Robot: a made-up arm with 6 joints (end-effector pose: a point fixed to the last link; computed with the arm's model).
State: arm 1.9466 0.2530 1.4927 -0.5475 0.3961 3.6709
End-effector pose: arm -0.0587 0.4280 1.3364 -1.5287 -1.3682 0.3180
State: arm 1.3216 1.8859 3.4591 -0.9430 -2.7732 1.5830
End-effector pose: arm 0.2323 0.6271 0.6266 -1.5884 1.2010 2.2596
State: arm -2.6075 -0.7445 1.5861 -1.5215 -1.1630 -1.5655
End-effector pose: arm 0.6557 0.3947 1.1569 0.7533 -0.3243 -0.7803
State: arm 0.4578 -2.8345 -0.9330 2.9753 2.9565 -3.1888
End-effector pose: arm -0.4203 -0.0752 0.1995 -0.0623 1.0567 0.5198
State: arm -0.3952 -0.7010 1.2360 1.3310 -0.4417 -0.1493
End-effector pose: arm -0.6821 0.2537 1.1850 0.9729 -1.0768 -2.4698
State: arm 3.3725 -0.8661 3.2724 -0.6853 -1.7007 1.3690
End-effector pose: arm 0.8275 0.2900 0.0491 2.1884 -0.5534 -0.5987
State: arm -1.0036 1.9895 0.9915 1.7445 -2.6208 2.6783
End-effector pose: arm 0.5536 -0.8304 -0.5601 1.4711 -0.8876 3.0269
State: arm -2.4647 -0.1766 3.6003 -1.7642 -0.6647 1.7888
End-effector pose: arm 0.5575 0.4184 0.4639 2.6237 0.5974 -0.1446
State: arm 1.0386 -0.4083 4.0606 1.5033 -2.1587 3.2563
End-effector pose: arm -0.1340 -0.2435 0.0560 -0.4073 -0.5845 -0.4370
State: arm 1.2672 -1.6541 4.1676 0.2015 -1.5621 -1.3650
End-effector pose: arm 0.1104 -0.0409 -0.1529 -1.3879 1.0782 -1.4374
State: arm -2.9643 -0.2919 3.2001 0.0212 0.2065 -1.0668
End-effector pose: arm 0.7467 0.2557 0.5128 -2.0982 0.5569 0.1722
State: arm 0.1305 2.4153 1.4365 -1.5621 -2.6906 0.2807
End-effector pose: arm 0.6543 0.0848 -0.8885 1.8707 -0.8401 2.5604
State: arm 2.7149 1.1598 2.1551 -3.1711 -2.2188 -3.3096
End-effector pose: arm -0.8679 0.2628 0.9489 -2.9897 0.0727 -0.4031
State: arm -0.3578 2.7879 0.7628 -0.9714 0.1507 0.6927
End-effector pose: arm -0.1791 -0.0053 -0.9367 -2.5579 1.1825 3.1173
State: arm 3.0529 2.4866 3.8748 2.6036 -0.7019 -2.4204
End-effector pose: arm -0.4296 -0.0653 0.3374 2.2419 -1.0190 0.5944
